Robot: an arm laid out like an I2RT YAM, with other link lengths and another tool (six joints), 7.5 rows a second.
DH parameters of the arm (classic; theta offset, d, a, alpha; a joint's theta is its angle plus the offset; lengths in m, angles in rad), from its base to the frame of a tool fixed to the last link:
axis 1: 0 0.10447 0.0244 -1.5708
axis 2: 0 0 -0.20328 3.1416
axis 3: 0.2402 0 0.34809 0
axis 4: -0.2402 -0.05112 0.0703 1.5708
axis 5: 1.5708 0.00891 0 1.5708
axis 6: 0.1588 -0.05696 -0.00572 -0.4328
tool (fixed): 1.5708 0.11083 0 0
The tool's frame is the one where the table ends.
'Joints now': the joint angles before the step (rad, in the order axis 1, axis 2, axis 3, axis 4, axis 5, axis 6). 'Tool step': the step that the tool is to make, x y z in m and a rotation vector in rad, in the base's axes. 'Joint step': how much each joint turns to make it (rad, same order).
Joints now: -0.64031 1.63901 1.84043 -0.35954 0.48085 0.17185
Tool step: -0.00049 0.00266 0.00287 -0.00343 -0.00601 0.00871
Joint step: 0.00344 -0.00651 -0.00003 0.00039 -0.00533 0.00001
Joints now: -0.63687 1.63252 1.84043 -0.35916 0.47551 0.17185
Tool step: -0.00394 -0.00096 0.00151 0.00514 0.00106 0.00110
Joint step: -0.00800 -0.00877 -0.00266 -0.01107 -0.00953 0.00230
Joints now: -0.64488 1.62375 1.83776 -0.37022 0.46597 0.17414
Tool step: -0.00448 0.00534 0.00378 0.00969 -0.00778 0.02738
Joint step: -0.00039 -0.02405 -0.01186 -0.01563 -0.02938 0.00878
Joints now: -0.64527 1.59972 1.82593 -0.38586 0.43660 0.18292
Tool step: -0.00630 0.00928 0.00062 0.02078 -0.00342 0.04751
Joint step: 0.00192 -0.04271 -0.03659 -0.02061 -0.04806 0.01183
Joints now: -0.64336 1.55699 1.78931 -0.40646 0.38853 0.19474
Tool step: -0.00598 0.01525 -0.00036 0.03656 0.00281 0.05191
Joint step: 0.01336 -0.04689 -0.03734 -0.04122 -0.04310 0.02137
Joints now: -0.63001 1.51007 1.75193 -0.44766 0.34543 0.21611
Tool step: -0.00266 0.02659 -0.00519 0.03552 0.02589 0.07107
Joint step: 0.04426 -0.05571 -0.05496 -0.04501 -0.02937 0.00839
